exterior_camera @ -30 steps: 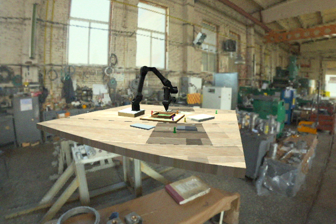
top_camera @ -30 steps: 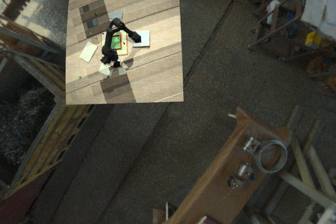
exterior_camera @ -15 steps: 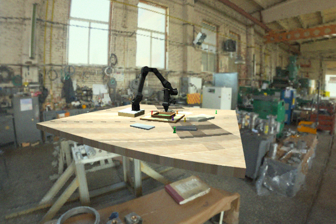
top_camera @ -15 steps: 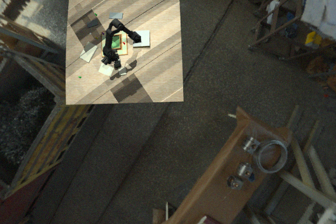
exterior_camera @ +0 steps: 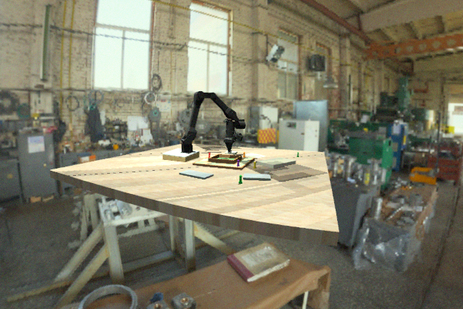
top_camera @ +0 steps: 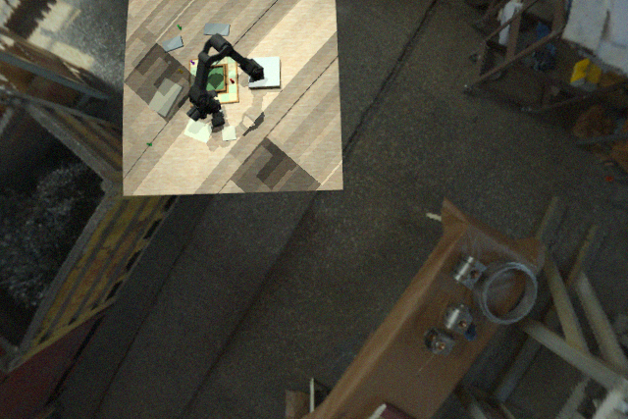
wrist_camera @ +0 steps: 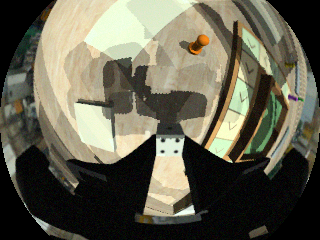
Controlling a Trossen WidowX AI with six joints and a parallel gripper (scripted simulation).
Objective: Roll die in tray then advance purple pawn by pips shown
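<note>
Now: gripper tip 320 mm to the left of the purple pawn and 160 mm short of it. From my gripper tip the other things lie so: die right at my gripper tip; then red pawn 180 mm to the right, 70 mm behind; then orange pawn 110 mm ahead, 10 mm to the right, 10 mm below.
</note>
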